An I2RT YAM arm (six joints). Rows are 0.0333 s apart.
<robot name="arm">
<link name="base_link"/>
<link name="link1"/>
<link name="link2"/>
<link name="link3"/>
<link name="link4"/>
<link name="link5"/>
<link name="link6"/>
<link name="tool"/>
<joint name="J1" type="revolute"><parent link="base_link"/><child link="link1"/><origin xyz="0 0 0.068" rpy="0 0 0"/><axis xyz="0 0 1"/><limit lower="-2.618" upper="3.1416"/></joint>
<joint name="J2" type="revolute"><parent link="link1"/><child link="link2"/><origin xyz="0.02 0.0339 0.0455" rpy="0 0 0"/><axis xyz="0 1 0"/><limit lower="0" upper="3.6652"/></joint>
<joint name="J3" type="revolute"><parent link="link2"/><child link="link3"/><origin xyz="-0.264 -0.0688 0" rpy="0 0 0"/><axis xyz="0 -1 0"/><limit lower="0" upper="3.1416"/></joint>
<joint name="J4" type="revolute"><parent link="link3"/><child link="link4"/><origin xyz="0.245 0.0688 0.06" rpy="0 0 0"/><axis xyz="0 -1 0"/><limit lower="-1.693" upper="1.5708"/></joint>
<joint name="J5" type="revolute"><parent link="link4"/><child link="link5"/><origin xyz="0.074 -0.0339 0.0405" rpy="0 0 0"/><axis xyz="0 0 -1"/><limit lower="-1.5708" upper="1.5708"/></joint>
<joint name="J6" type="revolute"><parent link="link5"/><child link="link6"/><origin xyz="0.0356 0 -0.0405" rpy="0 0 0"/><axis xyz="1 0 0"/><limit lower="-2.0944" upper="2.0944"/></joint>
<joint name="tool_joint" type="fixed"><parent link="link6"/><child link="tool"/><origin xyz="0 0 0" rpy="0 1.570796 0"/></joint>
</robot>
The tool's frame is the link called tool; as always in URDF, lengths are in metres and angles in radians.
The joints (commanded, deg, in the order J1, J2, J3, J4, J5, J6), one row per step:
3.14, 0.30, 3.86, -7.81, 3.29, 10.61
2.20, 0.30, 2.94, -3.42, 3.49, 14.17
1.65, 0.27, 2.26, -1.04, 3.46, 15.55
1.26, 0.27, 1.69, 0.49, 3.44, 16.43
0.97, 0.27, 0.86, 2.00, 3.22, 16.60
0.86, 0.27, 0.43, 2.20, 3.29, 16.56
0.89, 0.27, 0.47, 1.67, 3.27, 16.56
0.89, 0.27, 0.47, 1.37, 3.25, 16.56
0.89, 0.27, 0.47, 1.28, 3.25, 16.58
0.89, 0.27, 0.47, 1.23, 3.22, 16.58
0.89, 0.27, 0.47, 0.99, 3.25, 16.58
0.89, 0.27, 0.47, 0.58, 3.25, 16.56
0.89, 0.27, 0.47, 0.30, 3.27, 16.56
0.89, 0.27, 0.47, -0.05, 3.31, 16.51
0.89, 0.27, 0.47, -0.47, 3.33, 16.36
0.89, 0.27, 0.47, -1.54, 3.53, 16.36
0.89, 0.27, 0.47, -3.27, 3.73, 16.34
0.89, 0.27, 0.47, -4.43, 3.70, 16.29
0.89, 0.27, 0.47, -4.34, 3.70, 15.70
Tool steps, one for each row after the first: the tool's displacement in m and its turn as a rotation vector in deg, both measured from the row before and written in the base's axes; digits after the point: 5 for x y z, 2 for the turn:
0.00151, -0.00181, 0.00275, 3.71, -3.51, -1.30
0.00080, -0.00099, 0.00042, 1.44, -1.77, -0.52
0.00063, -0.00071, -0.00058, 0.90, -0.99, -0.35
0.00089, -0.00040, -0.00223, 0.17, -0.69, -0.06
0.00048, -0.00025, -0.00228, -0.04, 0.23, -0.18
-0.00001, 0.00007, -0.00077, -0.01, 0.49, 0.05
0.00002, 0.00001, -0.00057, -0.01, 0.30, 0.02
0.00000, 0.00000, -0.00017, 0.02, 0.09, 0.00
0.00000, 0.00002, -0.00010, 0.00, 0.05, 0.03
0.00001, -0.00002, -0.00046, 0.00, 0.24, -0.03
0.00001, 0.00000, -0.00078, -0.03, 0.41, 0.00
0.00001, -0.00001, -0.00054, 0.00, 0.28, -0.02
0.00000, -0.00002, -0.00067, -0.06, 0.35, -0.04
0.00000, -0.00001, -0.00080, -0.16, 0.43, -0.02
-0.00003, -0.00012, -0.00205, -0.02, 1.07, -0.20
-0.00013, -0.00013, -0.00330, -0.05, 1.73, -0.20
-0.00014, 0.00002, -0.00221, -0.07, 1.16, 0.03
0.00001, 0.00000, 0.00017, -0.59, -0.06, 0.04

